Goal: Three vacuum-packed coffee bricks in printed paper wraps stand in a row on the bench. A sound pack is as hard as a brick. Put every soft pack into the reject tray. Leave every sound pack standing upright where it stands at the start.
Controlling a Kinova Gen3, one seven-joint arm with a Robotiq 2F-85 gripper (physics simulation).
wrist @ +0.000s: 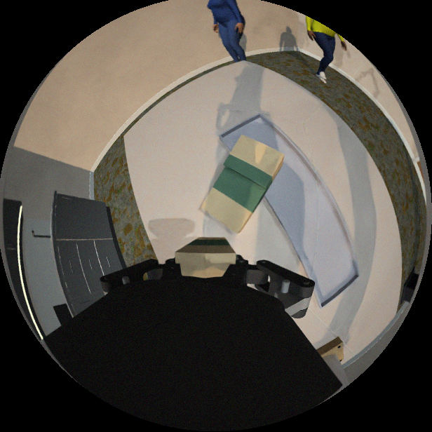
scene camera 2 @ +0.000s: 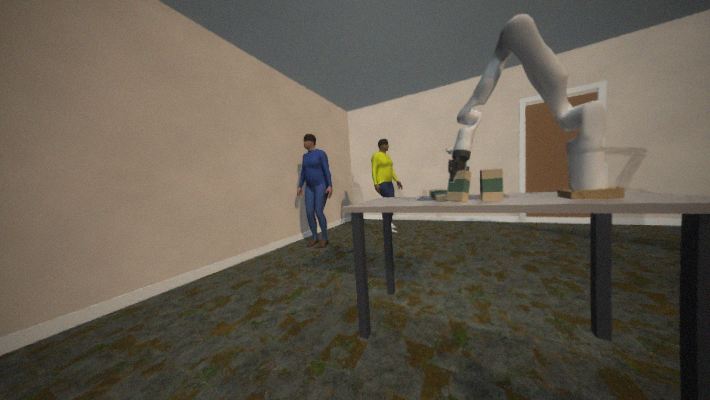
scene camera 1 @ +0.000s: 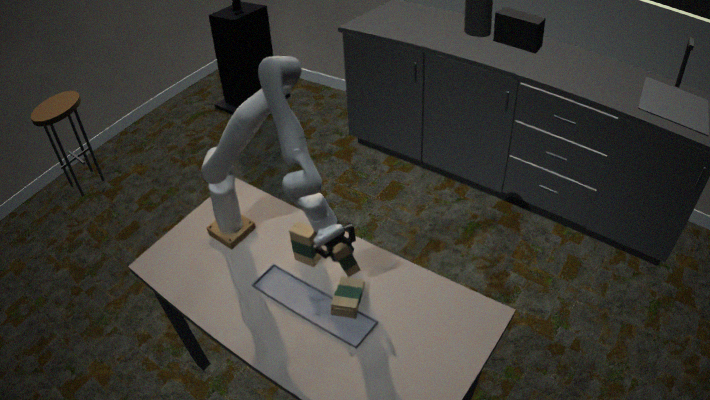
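Seen in the pictures: gripper, fingertip midpoint: [scene camera 2: 455, 184] [scene camera 1: 344, 256]; arm's base at its link origin: [scene camera 2: 586, 188] [scene camera 1: 230, 224].
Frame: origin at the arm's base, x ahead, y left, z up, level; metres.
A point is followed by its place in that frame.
Observation:
My gripper [scene camera 1: 342, 248] {x 0.456, y 0.099, z 0.051 m} [scene camera 2: 458, 175] {x 0.456, y 0.099, z 0.051 m} [wrist: 208, 258] is shut on a tan and green coffee pack [scene camera 1: 351, 266] {x 0.481, y 0.102, z 0.016 m} [scene camera 2: 458, 188] {x 0.440, y 0.141, z 0.032 m} [wrist: 206, 256]. That pack is slightly tilted in the scene camera 2 view, its foot at about bench height; contact with the bench is unclear. A second pack [scene camera 1: 304, 246] {x 0.332, y 0.052, z 0.057 m} [scene camera 2: 491, 185] {x 0.313, y 0.097, z 0.036 m} stands upright on the side towards the robot base. A third pack [scene camera 1: 349, 294] {x 0.547, y 0.009, z 0.017 m} [scene camera 2: 438, 194] {x 0.540, y 0.048, z 0.001 m} [wrist: 242, 183] lies flat across the long rim of the grey-blue reject tray [scene camera 1: 285, 287] {x 0.340, y -0.067, z -0.031 m} [wrist: 330, 255], partly over the tray and partly over the bench.
The arm's wooden base plate [scene camera 1: 245, 231] {x 0.062, y 0.017, z -0.010 m} [scene camera 2: 590, 193] {x 0.010, y 0.064, z -0.013 m} [wrist: 332, 348] sits at one end of the bench [scene camera 1: 440, 320] {x 0.811, y 0.117, z -0.033 m} [scene camera 2: 525, 203] {x 0.215, y 0.200, z -0.034 m}. Two people, one in blue [scene camera 2: 315, 175] [wrist: 229, 27] and one in yellow [scene camera 2: 383, 167] [wrist: 325, 37], stand beyond the bench. A grey cabinet [scene camera 1: 465, 120] stands apart from it.

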